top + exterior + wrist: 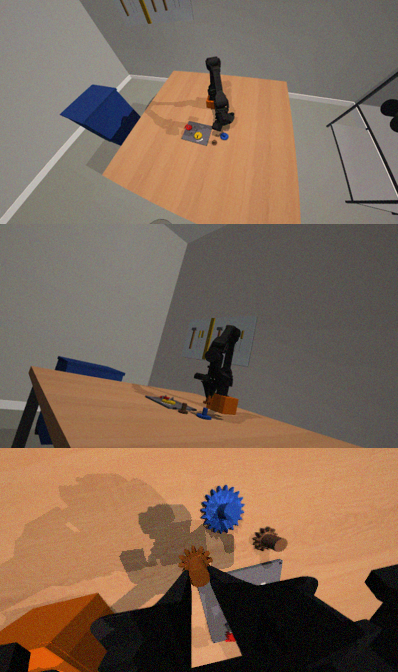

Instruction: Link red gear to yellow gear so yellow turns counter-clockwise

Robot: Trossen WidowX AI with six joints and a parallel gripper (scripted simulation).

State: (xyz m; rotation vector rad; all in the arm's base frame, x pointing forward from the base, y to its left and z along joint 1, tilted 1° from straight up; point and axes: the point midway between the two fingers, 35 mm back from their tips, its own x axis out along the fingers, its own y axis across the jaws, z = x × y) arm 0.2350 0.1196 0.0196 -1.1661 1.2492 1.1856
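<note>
Right now my gripper tip is 240 mm to the left of the red gear, 60 mm short of it and 60 mm above it. From my gripper tip the other things lie so: small orange gear 10 mm below; then large blue gear 60 mm below, 50 mm to the left, 50 mm ahead; then small dark brown gear 130 mm ahead, 60 mm below, 10 mm to the right.
</note>
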